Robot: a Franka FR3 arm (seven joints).
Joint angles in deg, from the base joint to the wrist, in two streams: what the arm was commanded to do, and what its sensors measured. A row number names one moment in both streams.
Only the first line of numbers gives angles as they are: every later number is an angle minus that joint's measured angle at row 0.
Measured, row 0: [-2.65, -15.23, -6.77, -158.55, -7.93, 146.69, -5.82]
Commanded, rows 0 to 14: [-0.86, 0.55, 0.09, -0.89, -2.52, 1.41, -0.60]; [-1.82, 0.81, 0.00, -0.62, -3.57, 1.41, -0.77]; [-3.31, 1.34, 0.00, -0.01, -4.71, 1.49, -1.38]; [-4.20, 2.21, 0.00, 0.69, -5.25, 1.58, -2.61]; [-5.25, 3.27, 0.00, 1.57, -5.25, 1.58, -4.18]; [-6.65, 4.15, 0.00, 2.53, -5.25, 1.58, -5.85]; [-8.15, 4.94, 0.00, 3.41, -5.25, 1.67, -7.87]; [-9.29, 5.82, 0.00, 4.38, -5.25, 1.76, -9.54]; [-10.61, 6.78, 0.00, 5.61, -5.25, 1.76, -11.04]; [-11.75, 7.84, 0.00, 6.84, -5.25, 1.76, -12.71]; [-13.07, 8.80, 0.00, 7.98, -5.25, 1.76, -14.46]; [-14.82, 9.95, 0.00, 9.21, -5.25, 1.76, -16.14]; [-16.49, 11.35, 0.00, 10.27, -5.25, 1.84, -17.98]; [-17.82, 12.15, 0.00, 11.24, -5.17, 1.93, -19.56]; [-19.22, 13.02, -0.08, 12.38, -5.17, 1.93, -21.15]
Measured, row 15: [-14.61, 8.01, -0.34, 8.54, -4.56, 0.84, -16.37]
